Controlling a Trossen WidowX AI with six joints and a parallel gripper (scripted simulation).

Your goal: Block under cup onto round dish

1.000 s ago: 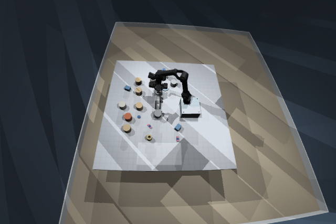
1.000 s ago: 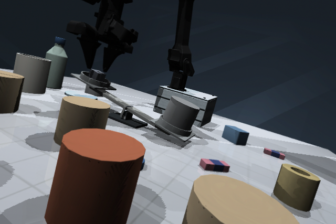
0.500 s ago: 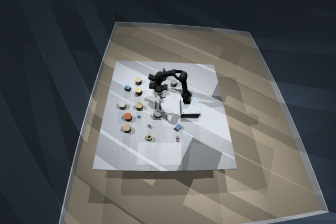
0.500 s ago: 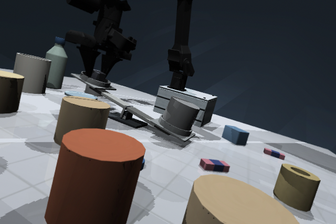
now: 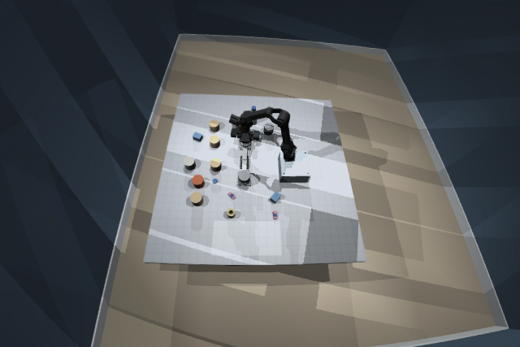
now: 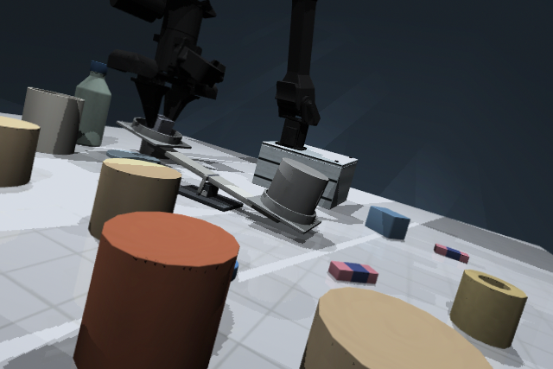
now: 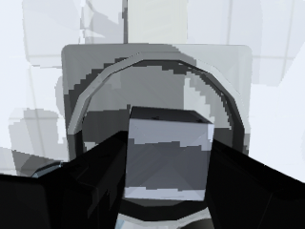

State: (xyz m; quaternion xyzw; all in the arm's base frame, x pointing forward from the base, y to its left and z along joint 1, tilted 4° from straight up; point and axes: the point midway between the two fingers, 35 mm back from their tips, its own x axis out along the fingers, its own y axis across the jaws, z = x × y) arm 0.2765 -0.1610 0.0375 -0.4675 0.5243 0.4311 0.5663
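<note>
Now: gripper tip 100 mm to the left of the light blue round dish, 90 mm past it and 80 mm above it. The rest, counted from my gripper tip: small balance 120 mm to the left, 60 mm below, 20 mm ahead; dark grey block 10 mm above; bottle 230 mm to the right, 80 mm behind, 30 mm above.
</note>
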